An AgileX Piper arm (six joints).
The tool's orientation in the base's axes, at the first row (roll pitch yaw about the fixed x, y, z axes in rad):
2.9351 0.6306 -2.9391
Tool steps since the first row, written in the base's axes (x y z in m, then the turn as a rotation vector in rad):
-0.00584 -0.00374 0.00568 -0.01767 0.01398 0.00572
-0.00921 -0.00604 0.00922 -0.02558 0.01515 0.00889
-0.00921 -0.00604 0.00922 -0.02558 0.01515 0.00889
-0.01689 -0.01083 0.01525 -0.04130 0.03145 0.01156
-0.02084 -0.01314 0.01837 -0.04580 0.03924 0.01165
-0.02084 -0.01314 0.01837 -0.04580 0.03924 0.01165
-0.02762 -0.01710 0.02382 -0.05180 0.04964 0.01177
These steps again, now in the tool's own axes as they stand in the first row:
0.00188 -0.00071 -0.00874 0.00834 0.01958 -0.00935
0.00283 -0.00121 -0.01403 0.01254 0.02369 -0.01563
0.00283 -0.00121 -0.01403 0.01254 0.02369 -0.01563
0.00613 -0.00227 -0.02434 0.02075 0.04432 -0.02082
0.00779 -0.00267 -0.02961 0.02299 0.05304 -0.02078
0.00779 -0.00267 -0.02961 0.02299 0.05304 -0.02078
0.01058 -0.00333 -0.03872 0.02598 0.06467 -0.02072

